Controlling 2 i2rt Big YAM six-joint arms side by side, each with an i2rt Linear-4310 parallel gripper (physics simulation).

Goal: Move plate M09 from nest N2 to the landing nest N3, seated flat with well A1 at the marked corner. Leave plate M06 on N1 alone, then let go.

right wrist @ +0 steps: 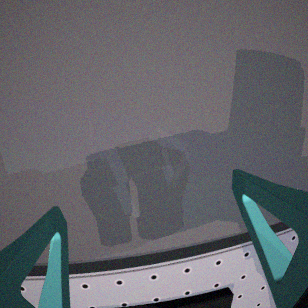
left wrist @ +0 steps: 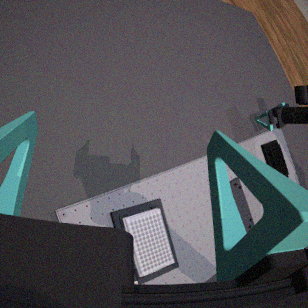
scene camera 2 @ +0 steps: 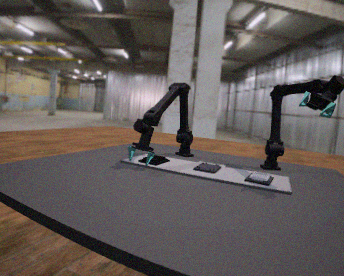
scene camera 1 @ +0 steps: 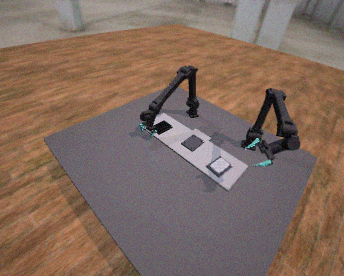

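A white well plate (scene camera 1: pixel 220 165) (scene camera 2: pixel 260 177) (left wrist: pixel 148 242) lies in the dark nest at the board's right end. A black plate (scene camera 1: pixel 163 126) (scene camera 2: pixel 154 160) (left wrist: pixel 274 157) is in the nest at the far left; its near edge shows in the right wrist view (right wrist: pixel 200 301). The middle nest (scene camera 1: pixel 192 143) (scene camera 2: pixel 207 167) holds no plate. Labels and corner marks cannot be read. My right gripper (scene camera 1: pixel 148 131) (scene camera 2: pixel 140 161) (right wrist: pixel 146 198) is open and empty, low beside the black plate at the board's front edge. My left gripper (scene camera 1: pixel 250 156) (scene camera 2: pixel 312 111) (left wrist: pixel 124 128) is open and empty, high beyond the white plate's end.
The pale perforated board (scene camera 1: pixel 232 175) (scene camera 2: pixel 232 175) (left wrist: pixel 195 200) (right wrist: pixel 170 282) lies on the grey table mat (scene camera 1: pixel 150 200) (scene camera 2: pixel 150 215). A small pale tab sticks out behind the middle nest. Arm shadows fall across the board and mat. Both arm bases stand behind the board.
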